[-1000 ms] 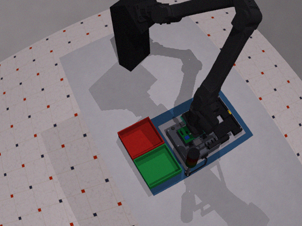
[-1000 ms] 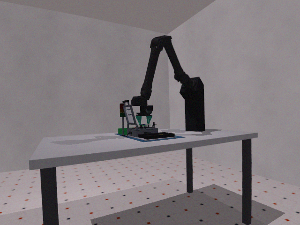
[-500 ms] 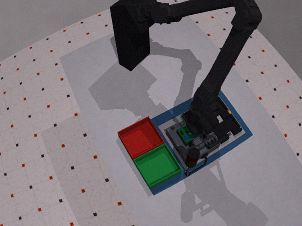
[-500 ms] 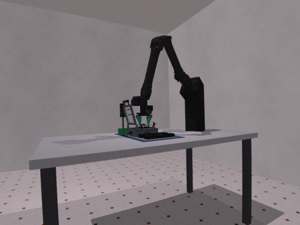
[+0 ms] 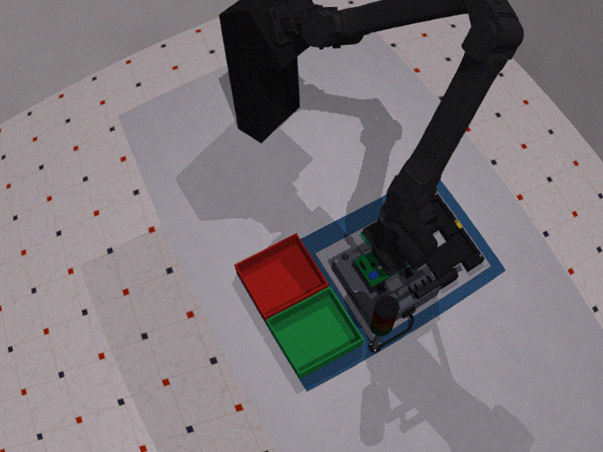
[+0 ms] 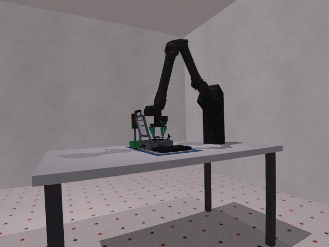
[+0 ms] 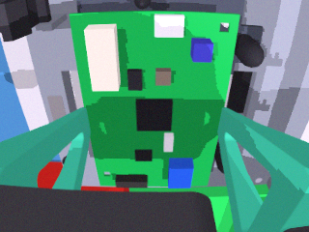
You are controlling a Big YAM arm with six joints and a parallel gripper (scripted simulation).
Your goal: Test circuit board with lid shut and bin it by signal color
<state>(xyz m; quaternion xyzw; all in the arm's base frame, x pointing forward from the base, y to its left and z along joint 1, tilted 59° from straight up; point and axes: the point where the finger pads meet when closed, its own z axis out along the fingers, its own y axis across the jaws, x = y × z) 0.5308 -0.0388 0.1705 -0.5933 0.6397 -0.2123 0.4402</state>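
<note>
My hand is right at the green circuit board. Round my hand: latch hook 70 mm behind, 50 mm to the left; tester lid 130 mm ahead, 90 mm above, 20 mm to the left; tester plate 20 mm below, 10 mm to the left, 10 mm ahead.
</note>
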